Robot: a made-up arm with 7 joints. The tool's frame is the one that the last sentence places.
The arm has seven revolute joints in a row. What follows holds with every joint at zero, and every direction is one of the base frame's. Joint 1 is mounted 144 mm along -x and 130 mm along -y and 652 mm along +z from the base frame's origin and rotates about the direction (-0.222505, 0.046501, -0.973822), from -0.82 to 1.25 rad. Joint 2 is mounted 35 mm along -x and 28 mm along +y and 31 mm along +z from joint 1 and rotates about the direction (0.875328, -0.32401, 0.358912), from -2.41 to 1.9 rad. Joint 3 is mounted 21 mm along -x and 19 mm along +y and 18 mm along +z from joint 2 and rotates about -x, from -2.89 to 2.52 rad. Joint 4 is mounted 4 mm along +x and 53 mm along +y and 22 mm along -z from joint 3 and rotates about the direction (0.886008, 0.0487, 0.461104), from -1.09 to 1.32 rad. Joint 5 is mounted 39 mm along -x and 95 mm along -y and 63 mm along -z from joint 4 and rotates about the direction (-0.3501, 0.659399, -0.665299), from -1.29 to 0.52 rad. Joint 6 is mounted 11 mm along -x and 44 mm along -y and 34 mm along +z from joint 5 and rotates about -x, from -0.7 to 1.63 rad. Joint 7 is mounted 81 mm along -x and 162 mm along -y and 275 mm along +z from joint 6 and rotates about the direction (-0.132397, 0.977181, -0.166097), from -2.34 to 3.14 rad. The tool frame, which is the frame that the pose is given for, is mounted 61 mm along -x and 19 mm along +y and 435 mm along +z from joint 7; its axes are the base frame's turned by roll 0.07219, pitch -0.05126 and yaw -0.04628 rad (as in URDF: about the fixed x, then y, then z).
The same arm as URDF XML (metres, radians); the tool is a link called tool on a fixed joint. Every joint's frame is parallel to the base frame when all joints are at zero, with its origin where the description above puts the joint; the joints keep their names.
<robot name="arm">
<joint name="joint 1" type="revolute"><parent link="base_link"/><child link="link1"/><origin xyz="-0.1440 -0.1300 0.6520" rpy="0.0000 0.0000 0.0000"/><axis xyz="-0.222505 0.046501 -0.973822"/><limit lower="-0.8200" upper="1.2500"/></joint>
<joint name="joint 2" type="revolute"><parent link="link1"/><child link="link2"/><origin xyz="-0.0350 0.0280 0.0310" rpy="0.0000 0.0000 0.0000"/><axis xyz="0.875328 -0.32401 0.358912"/><limit lower="-2.4100" upper="1.9000"/></joint>
<joint name="joint 3" type="revolute"><parent link="link2"/><child link="link3"/><origin xyz="-0.0210 0.0190 0.0180" rpy="0.0000 0.0000 0.0000"/><axis xyz="-1 0 0"/><limit lower="-2.8900" upper="2.5200"/></joint>
<joint name="joint 4" type="revolute"><parent link="link3"/><child link="link4"/><origin xyz="0.0040 0.0530 -0.0220" rpy="0.0000 0.0000 0.0000"/><axis xyz="0.886008 0.0487 0.461104"/><limit lower="-1.0900" upper="1.3200"/></joint>
<joint name="joint 5" type="revolute"><parent link="link4"/><child link="link5"/><origin xyz="-0.0390 -0.0950 -0.0630" rpy="0.0000 0.0000 0.0000"/><axis xyz="-0.3501 0.659399 -0.665299"/><limit lower="-1.2900" upper="0.5200"/></joint>
<joint name="joint 6" type="revolute"><parent link="link5"/><child link="link6"/><origin xyz="-0.0110 -0.0440 0.0340" rpy="0.0000 0.0000 0.0000"/><axis xyz="-1 0 0"/><limit lower="-0.7000" upper="1.6300"/></joint>
<joint name="joint 7" type="revolute"><parent link="link6"/><child link="link7"/><origin xyz="-0.0810 -0.1620 0.2750" rpy="0.0000 0.0000 0.0000"/><axis xyz="-0.132397 0.977181 -0.166097"/><limit lower="-2.3400" upper="3.1400"/></joint>
<joint name="tool_fixed" type="fixed"><parent link="link7"/><child link="tool"/><origin xyz="-0.0610 0.0190 0.4350" rpy="0.0722 -0.0513 -0.0463"/></joint>
<link name="base_link"/>
<link name="link1"/>
<link name="link2"/>
<link name="link3"/>
<link name="link4"/>
<link name="link5"/>
<link name="link6"/>
<link name="link7"/>
<link name="tool"/>
</robot>

